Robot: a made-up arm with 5 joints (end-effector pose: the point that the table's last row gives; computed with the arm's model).
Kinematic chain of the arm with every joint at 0, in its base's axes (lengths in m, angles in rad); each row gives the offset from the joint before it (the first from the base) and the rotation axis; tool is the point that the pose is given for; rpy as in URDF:
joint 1: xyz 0 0 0.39 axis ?
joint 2: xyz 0 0 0 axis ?
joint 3: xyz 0.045 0 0.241 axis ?
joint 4: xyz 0.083 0 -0.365 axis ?
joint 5: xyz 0.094 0 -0.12 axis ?
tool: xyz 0 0 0 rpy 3.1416 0 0
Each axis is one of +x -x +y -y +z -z.
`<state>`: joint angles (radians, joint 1 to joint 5).
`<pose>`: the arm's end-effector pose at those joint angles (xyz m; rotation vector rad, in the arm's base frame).
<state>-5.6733 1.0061 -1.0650 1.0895 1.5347</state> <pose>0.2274 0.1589 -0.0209 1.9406 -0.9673 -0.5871</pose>
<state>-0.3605 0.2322 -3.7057 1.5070 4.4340</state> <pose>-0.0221 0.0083 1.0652 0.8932 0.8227 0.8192</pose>
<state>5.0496 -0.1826 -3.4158 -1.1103 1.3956</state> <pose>-0.1176 0.3353 0.8326 0.5423 -2.0701 -2.1408</pose>
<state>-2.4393 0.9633 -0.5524 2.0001 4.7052</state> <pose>-0.0029 -0.0024 0.1495 -0.6848 0.3146 -0.8354</pose>
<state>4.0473 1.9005 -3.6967 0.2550 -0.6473</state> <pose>-0.4156 -0.5299 0.5223 1.1241 -1.1443 0.2006</pose>
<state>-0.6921 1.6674 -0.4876 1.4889 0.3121</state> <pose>-0.1606 0.1331 0.1701 -0.5791 0.3180 2.6924</pose>
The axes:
joint 1: +z
joint 2: +y
joint 3: +y
joint 4: +y
joint 5: -z

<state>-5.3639 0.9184 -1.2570 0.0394 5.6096</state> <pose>0.3296 0.4322 0.0969 -2.1473 -2.1953 -0.4594</pose>
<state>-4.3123 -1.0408 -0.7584 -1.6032 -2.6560</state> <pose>-0.0116 0.0274 0.8059 0.2297 -0.2502 2.4390</pose>
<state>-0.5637 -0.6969 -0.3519 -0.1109 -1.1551</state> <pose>0.3256 -0.2058 0.5319 2.0104 0.6124 0.8987</pose>
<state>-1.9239 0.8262 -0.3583 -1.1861 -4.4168</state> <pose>-0.0923 -0.2505 0.1285 -0.9313 -2.7700 1.0966</pose>
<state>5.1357 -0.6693 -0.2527 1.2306 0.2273</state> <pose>0.1150 -0.2552 0.3096 -2.3003 1.8885 0.4148</pose>
